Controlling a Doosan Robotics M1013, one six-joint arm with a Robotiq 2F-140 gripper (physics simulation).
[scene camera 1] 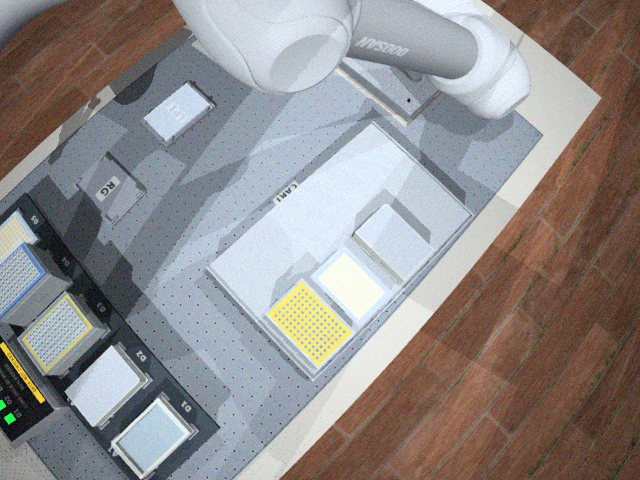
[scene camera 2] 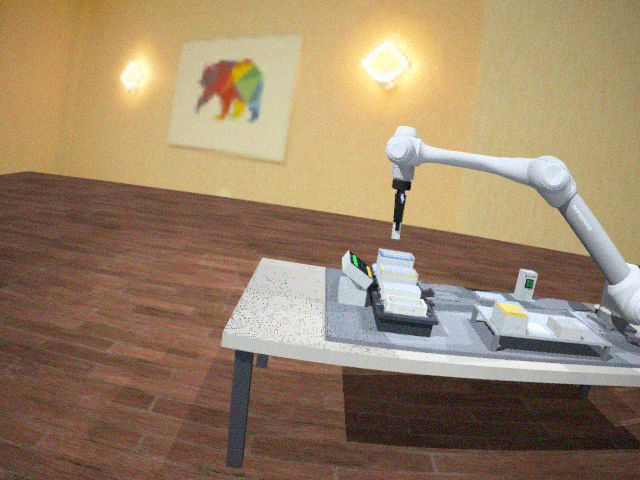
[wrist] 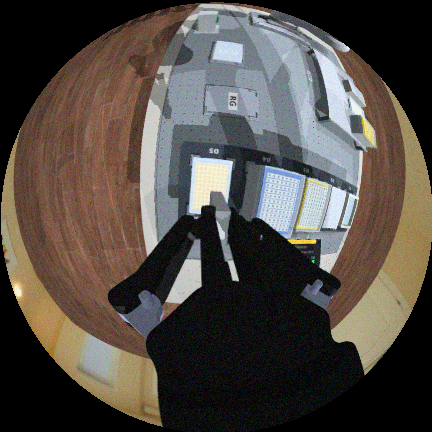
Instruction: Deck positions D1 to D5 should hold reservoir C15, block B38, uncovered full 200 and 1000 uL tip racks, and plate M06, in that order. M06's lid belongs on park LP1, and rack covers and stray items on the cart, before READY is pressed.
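Places are measured from the arm's base along level axes (x back, y right, z up), in metres.
Pixels of known places: gripper, fingertip midpoint: (scene camera 2: 395,238) (wrist: 214,201); arm's base, link origin: (scene camera 2: 611,324).
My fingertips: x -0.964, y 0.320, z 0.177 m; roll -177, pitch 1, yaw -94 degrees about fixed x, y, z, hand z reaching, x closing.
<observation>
Ahead of a thing's pixels: the offset from my fingertips to its top centre. "*": to the spot under its first point.
My gripper (scene camera 2: 395,235) (wrist: 214,201) is shut and empty, high above the D5 end of the deck. At D1 sits a blue-filled reservoir @[dx -0.047, dy -0.492, dz -0.105 m] (scene camera 1: 152,436) (scene camera 2: 406,305) (wrist: 349,210); at D2 a white block @[dx -0.036, dy -0.368, dz -0.095 m] (scene camera 1: 107,384) (wrist: 333,207); at D3 an uncovered yellow-rimmed tip rack @[dx -0.025, dy -0.245, dz -0.066 m] (scene camera 1: 56,333) (wrist: 312,205); at D4 an uncovered blue-rimmed tip rack @[dx -0.014, dy -0.121, dz -0.033 m] (scene camera 1: 18,276) (wrist: 281,200); at D5 a cream-welled plate @[dx -0.003, dy +0.002, dz -0.123 m] (scene camera 1: 12,232) (wrist: 207,177), partly hidden by the fingers in the wrist view. A pale, clear lid @[dx +0.462, dy -0.043, dz -0.177 m] (scene camera 1: 178,112) (wrist: 227,52) lies on LP1. The READY box @[* dx +0.656, dy +0.001, dz -0.120 m] (scene camera 2: 526,284) (wrist: 206,22) stands beyond LP1. Codes are unreadable.
The cart @[dx +0.458, dy -0.524, dz -0.129 m] (scene camera 1: 310,206) carries a yellow-topped rack @[dx +0.290, dy -0.574, dz -0.065 m] (scene camera 1: 310,323) (scene camera 2: 510,317) (wrist: 368,131), a cream-topped plate @[dx +0.397, dy -0.585, dz -0.119 m] (scene camera 1: 351,285) and a plain pale box @[dx +0.505, dy -0.597, dz -0.093 m] (scene camera 1: 395,242). The RG park @[dx +0.233, dy -0.054, dz -0.181 m] (scene camera 1: 111,188) (wrist: 231,100) lies between deck and LP1. A tilted display @[* dx -0.158, dy -0.287, dz -0.075 m] (scene camera 1: 25,403) (wrist: 306,250) stands beside the deck.
</observation>
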